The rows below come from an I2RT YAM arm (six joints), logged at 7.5 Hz.
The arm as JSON. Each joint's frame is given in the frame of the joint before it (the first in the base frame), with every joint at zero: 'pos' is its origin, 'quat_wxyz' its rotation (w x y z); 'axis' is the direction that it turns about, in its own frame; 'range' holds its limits. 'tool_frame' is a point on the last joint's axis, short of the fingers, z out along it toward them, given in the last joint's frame.
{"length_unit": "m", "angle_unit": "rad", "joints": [
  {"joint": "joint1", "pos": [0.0, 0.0, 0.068], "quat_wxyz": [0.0, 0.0, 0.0, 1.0], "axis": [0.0, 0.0, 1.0], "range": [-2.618, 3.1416]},
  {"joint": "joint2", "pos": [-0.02, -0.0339, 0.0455], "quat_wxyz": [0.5, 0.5, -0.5, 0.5], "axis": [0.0, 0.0, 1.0], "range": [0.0, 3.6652]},
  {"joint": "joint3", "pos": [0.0, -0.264, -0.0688], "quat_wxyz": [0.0, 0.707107, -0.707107, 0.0], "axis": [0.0, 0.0, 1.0], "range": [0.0, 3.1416]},
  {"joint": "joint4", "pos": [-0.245, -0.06, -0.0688], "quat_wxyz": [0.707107, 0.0, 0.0, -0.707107], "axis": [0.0, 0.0, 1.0], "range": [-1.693, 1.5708]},
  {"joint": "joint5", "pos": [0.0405, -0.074, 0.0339], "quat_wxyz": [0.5, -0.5, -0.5, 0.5], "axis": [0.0, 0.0, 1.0], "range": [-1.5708, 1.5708]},
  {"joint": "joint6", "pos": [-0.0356, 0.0, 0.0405], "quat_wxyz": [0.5, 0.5, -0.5, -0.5], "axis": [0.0, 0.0, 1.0], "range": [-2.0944, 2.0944]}
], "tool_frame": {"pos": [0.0, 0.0, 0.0], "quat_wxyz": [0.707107, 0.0, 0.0, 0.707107]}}
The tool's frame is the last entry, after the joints.
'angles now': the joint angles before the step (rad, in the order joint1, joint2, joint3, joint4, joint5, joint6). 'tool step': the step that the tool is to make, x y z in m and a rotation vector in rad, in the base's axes. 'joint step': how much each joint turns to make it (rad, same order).
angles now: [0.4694, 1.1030, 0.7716, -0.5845, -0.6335, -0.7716]
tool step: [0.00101, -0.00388, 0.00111, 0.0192, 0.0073, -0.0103]
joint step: [-0.0214, -0.0062, -0.0016, 0.0001, -0.0230, 0.0046]
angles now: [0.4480, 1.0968, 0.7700, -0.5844, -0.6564, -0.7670]
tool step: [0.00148, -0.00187, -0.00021, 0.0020, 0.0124, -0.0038]
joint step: [-0.0123, 0.0061, 0.0046, -0.0108, -0.0108, -0.0031]
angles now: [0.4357, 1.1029, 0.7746, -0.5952, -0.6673, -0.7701]
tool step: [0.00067, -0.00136, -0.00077, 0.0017, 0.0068, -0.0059]
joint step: [-0.0077, 0.0016, -0.0015, -0.0015, -0.0046, 0.0015]
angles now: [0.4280, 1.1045, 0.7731, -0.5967, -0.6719, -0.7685]
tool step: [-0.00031, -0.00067, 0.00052, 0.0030, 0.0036, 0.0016]
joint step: [-0.0031, -0.0016, 0.0015, -0.0061, -0.0062, -0.0016]
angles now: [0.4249, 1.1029, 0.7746, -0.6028, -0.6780, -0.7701]
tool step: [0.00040, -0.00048, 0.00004, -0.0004, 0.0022, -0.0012]
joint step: [-0.0030, 0.0016, 0.0016, -0.0031, -0.0015, -0.0015]
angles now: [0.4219, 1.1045, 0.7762, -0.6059, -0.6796, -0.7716]
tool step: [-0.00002, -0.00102, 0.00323, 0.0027, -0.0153, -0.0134]
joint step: [-0.0031, -0.0107, 0.0031, 0.0060, 0.0092, 0.0076]
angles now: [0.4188, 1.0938, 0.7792, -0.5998, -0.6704, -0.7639]
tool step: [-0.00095, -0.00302, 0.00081, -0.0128, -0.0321, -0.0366]
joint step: [-0.0061, -0.0230, -0.0136, 0.0213, 0.0383, 0.0107]
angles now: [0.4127, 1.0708, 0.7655, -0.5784, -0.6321, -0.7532]
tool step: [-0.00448, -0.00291, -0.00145, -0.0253, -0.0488, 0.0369]
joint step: [-0.0031, -0.0215, -0.0138, -0.0152, 0.0078, -0.0717]
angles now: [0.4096, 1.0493, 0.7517, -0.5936, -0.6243, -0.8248]
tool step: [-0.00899, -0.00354, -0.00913, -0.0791, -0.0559, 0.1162]
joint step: [0.0030, -0.0108, -0.0199, -0.0766, 0.0090, -0.1811]
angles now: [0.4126, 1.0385, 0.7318, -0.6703, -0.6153, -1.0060]
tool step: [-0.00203, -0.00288, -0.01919, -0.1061, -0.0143, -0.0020]
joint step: [0.0046, 0.0137, -0.0506, 0.0029, 0.0905, -0.0586]
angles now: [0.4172, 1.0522, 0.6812, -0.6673, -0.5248, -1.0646]
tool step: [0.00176, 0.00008, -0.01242, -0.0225, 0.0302, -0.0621]
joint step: [0.0031, 0.0185, -0.0368, 0.0474, 0.0401, 0.0596]
